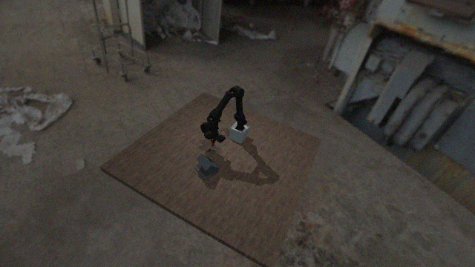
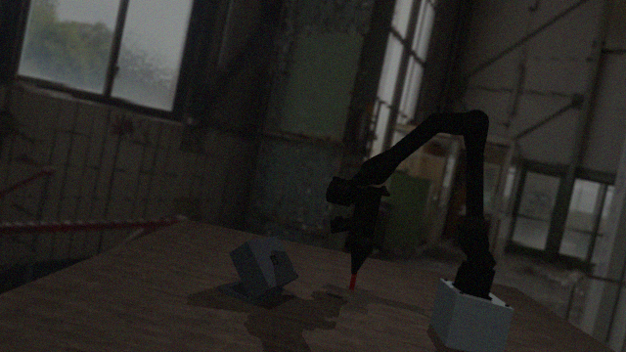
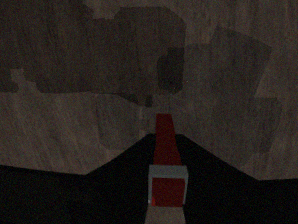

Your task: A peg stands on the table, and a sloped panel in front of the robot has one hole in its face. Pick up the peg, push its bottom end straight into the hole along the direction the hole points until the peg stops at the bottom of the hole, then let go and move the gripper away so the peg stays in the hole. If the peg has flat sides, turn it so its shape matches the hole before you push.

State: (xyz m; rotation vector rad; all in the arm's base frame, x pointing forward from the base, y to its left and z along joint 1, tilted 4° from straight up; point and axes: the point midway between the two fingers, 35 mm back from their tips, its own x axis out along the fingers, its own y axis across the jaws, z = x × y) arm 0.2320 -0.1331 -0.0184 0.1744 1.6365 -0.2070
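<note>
Now: the grey sloped panel 22 cm ahead of my gripper tip and 7 cm to the left of it. Also, from my gripper tip: red square-sided peg: 2 cm above.
</note>
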